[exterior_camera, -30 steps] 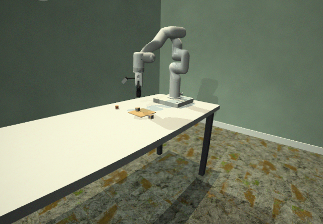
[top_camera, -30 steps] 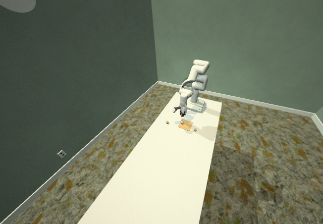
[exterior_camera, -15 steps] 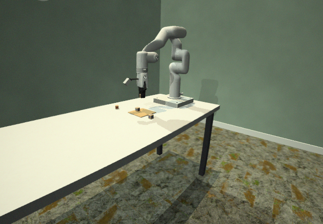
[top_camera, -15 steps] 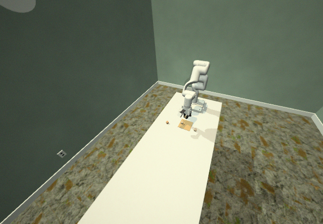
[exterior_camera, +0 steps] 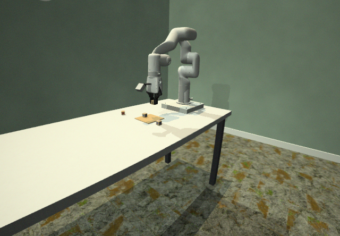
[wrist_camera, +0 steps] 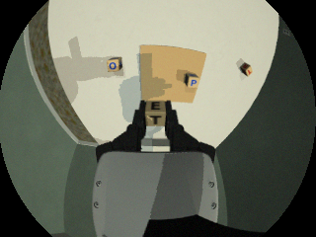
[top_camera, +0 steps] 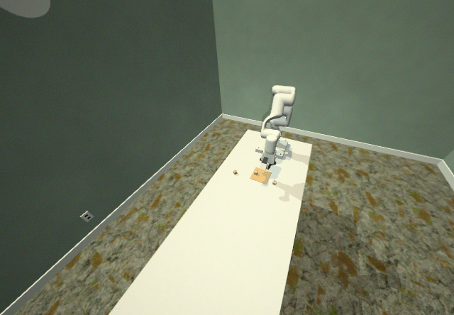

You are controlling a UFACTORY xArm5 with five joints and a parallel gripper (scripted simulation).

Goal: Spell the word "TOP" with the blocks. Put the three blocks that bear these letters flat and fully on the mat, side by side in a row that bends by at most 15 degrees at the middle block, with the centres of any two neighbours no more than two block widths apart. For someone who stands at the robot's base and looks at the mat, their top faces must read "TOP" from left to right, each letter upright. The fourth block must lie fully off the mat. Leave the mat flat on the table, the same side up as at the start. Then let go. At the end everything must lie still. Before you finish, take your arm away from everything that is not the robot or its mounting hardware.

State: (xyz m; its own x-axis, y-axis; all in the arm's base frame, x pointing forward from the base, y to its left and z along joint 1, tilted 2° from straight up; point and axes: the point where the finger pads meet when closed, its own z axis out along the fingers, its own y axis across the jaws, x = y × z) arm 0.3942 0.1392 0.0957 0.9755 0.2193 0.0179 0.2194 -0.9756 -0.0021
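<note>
The tan mat lies 12 cm below my hand, 4 cm to the right of it and 1 cm ahead of it.
</note>
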